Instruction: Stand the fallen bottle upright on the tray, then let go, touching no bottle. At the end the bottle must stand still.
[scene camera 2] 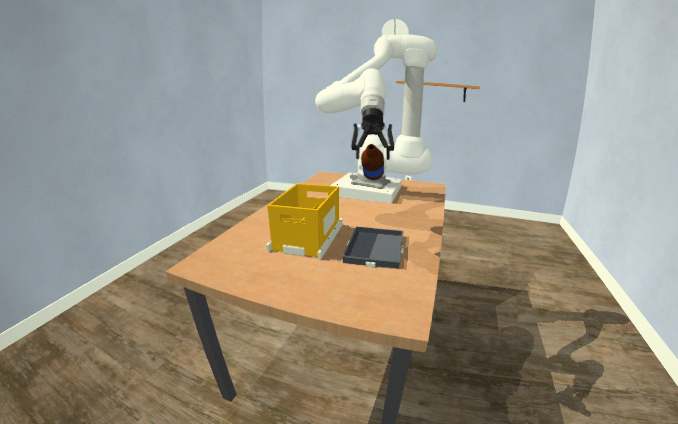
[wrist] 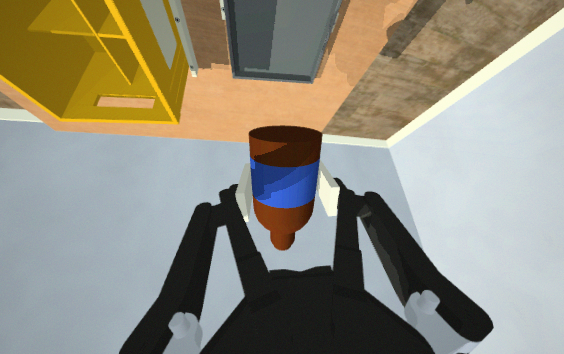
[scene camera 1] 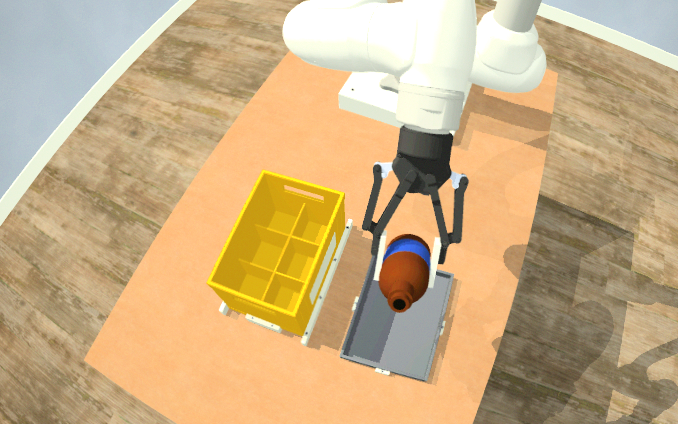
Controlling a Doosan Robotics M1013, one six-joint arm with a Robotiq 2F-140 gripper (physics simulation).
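Places are measured from the arm's base along level axes (x ahead, y left, z up), in millimetres.
Where they show: gripper, between the fingertips: [scene camera 2: 372, 168]; arm's base, origin of its link: [scene camera 2: 371, 183].
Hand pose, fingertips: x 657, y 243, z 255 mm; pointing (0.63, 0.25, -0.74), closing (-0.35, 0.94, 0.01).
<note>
Things, the pixels of their top centre, and the offset from my fingertips. Level surfaces: height alone.
- brown bottle, centre of its top: [wrist: 288, 250] [scene camera 1: 409, 261] [scene camera 2: 372, 141] dx +7, dy +1, dz +89 mm
- grey tray, centre of its top: [scene camera 1: 399, 314] [wrist: 281, 19] [scene camera 2: 375, 242] dx -29, dy +11, dz -281 mm
- yellow crate, centre of its top: [wrist: 38, 37] [scene camera 1: 276, 237] [scene camera 2: 305, 195] dx -3, dy -263, dz -132 mm
- wooden table, height of its surface: dz -307 mm
A brown bottle [scene camera 1: 404, 275] [scene camera 2: 372, 161] [wrist: 284, 185] with a blue band is held in the air. In scene camera 2 its neck points up and its base down, tilted somewhat towards that camera. My gripper [scene camera 1: 407, 262] [scene camera 2: 372, 156] [wrist: 283, 172] is shut on the bottle, with a pale pad on each side of the blue band. The grey tray [scene camera 1: 435, 325] [scene camera 2: 373, 263] [wrist: 272, 79] lies on the table. The bottle is high above the table and apart from the tray; in scene camera 1 it covers the tray's back part.
A yellow crate [scene camera 1: 260, 305] [scene camera 2: 295, 230] [wrist: 170, 100] with dividers stands beside the tray, with white rails at its foot. The wooden table [scene camera 1: 200, 340] [scene camera 2: 300, 295] [wrist: 225, 107] bears both. The robot's white base plate [scene camera 1: 370, 105] [scene camera 2: 372, 194] is at the back of the table.
</note>
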